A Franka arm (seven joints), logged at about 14 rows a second.
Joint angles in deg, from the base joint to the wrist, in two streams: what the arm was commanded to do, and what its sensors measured. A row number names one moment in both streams.
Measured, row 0:
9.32 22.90 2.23 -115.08 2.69 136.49 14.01
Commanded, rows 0 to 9:
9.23 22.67 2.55 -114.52 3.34 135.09 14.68
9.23 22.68 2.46 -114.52 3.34 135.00 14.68
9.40 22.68 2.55 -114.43 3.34 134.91 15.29
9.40 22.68 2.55 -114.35 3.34 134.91 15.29
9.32 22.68 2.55 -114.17 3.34 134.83 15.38
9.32 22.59 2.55 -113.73 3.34 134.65 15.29
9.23 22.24 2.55 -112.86 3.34 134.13 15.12
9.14 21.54 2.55 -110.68 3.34 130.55 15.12
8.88 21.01 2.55 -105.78 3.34 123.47 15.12
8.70 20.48 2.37 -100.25 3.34 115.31 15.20
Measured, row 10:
9.30 22.50 2.38 -109.50 2.78 128.21 14.57
